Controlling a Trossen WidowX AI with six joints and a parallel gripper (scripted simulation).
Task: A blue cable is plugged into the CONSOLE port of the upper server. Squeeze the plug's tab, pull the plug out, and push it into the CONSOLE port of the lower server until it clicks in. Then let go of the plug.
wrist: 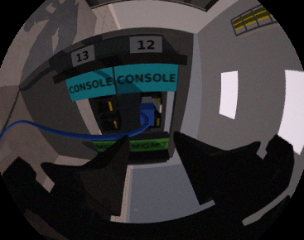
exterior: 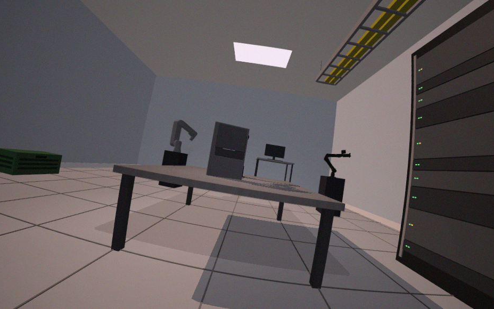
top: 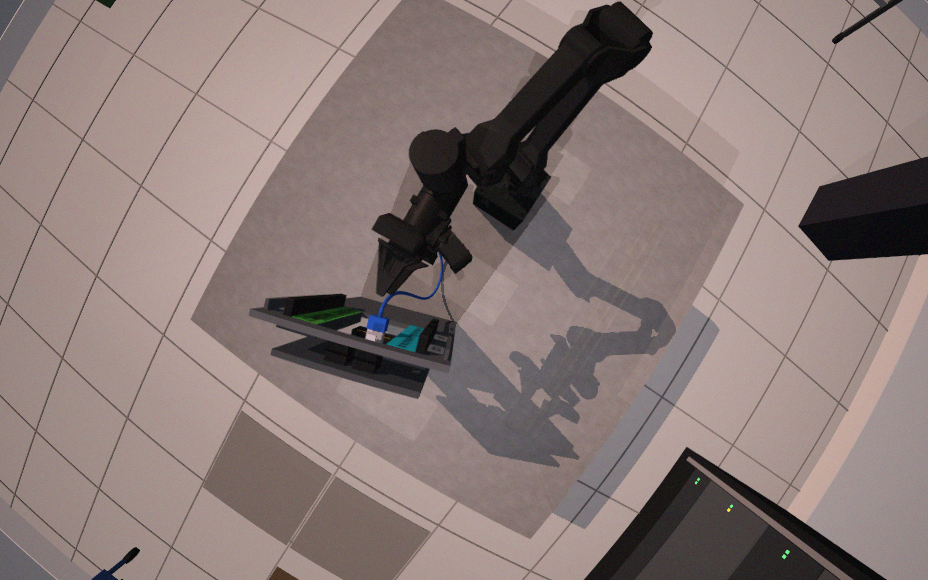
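The blue plug lies 70 mm ahead of my gripper tip, 30 mm to the left of it and 10 mm above it.
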